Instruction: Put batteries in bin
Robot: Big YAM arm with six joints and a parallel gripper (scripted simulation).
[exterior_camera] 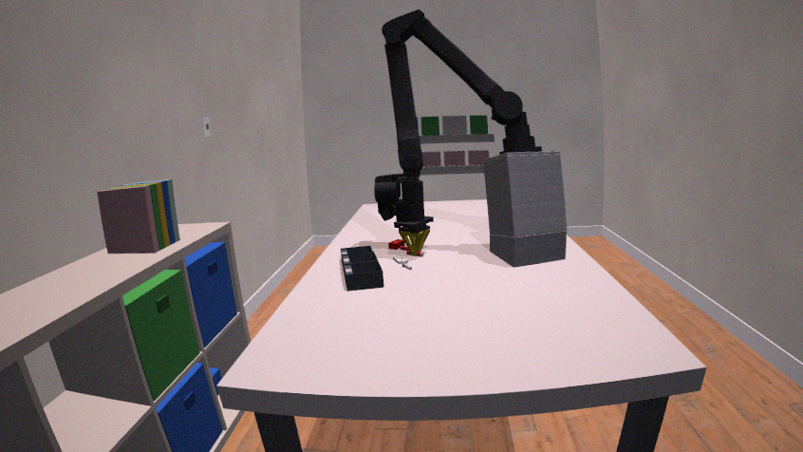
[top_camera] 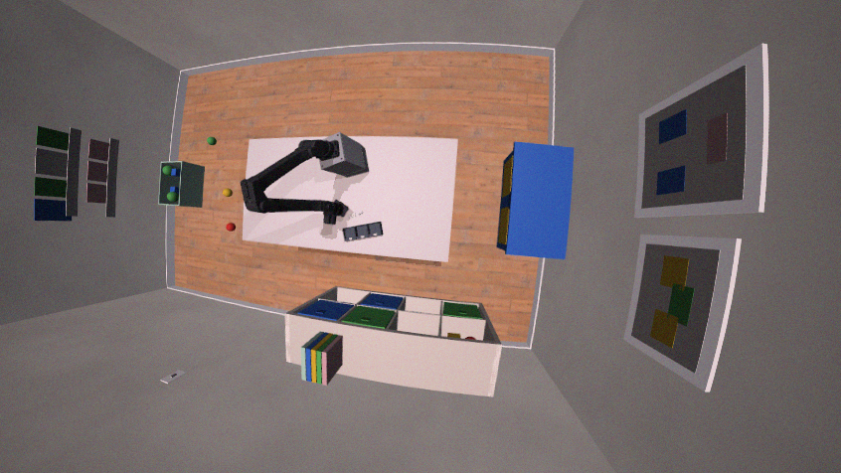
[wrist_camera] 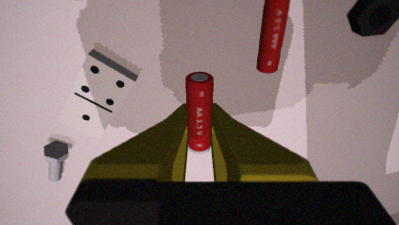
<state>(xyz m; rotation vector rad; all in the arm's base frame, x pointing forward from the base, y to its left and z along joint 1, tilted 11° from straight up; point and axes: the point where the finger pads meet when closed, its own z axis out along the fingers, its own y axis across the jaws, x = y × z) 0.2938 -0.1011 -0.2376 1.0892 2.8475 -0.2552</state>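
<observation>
The white domino lies 5 cm ahead of my hand and 3 cm to the left of it. Also, from my hand: red nine-volt battery (4 cm ahead, 11 cm to the right); grey bolt (4 cm ahead, 10 cm to the left); black nut (1 cm behind, 9 cm to the right, 1 cm below).
</observation>
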